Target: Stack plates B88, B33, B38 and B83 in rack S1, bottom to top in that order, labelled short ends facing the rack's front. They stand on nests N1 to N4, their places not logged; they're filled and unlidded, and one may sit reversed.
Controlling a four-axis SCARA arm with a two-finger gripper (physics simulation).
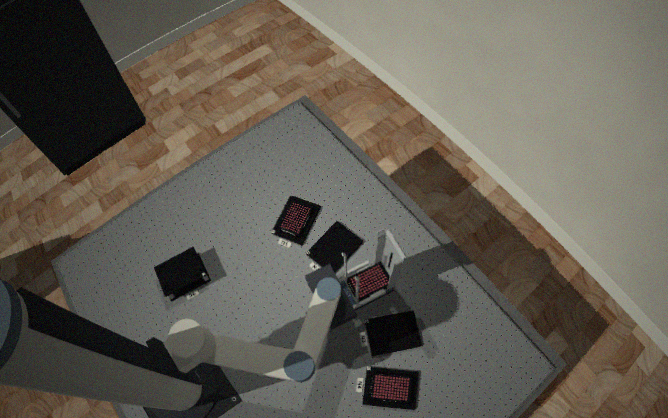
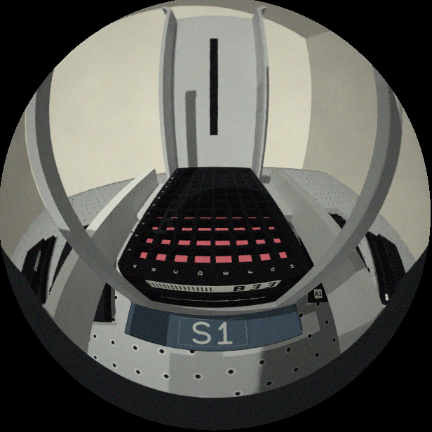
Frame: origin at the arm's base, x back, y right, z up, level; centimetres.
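Seen in the pictures: gripper, fingertip midpoint: (image 1: 376, 276).
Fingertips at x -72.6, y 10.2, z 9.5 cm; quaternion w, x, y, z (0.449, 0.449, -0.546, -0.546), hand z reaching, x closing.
A point is followed by its place in that frame.
Plate B33 (image 1: 370, 280) @[z 9.0, x -70.4, y 9.8 cm] (image 2: 223, 259), filled with red wells, is level inside rack S1 (image 2: 235, 75), between its upright guides. Its labelled short end faces the rack's front, above the blue S1 sign (image 2: 270, 325). My gripper (image 1: 368, 281) @[z 9.5, x -72.6, y 10.2 cm] (image 2: 213, 176) is shut on B33, one finger along each long side. What lies under B33 is hidden, and I cannot tell whether it rests on anything. A red-filled plate (image 1: 297, 218) @[z 3.8, x -66.3, y -25.1 cm] is on nest N1 and another (image 1: 391, 388) @[z 3.8, x -54.3, y 40.2 cm] is on nest N4; their labels are unreadable. Nest N2 (image 1: 336, 245) @[z 2.5, x -71.1, y -8.8 cm] and nest N3 (image 1: 395, 332) @[z 2.5, x -67.0, y 27.1 cm] are black and bear no plate.
A black block-like stand (image 1: 182, 274) @[z 7.2, x -21.9, y -30.8 cm] with a small white tag is on the grey perforated table (image 1: 240, 200) @[z 1.3, x -54.3, y -46.1 cm], left of the nests. My arm reaches across the table's lower part. The rack's tall back panel and its front posts stand close around the gripper. A1 marks a dark corner beside the rack.
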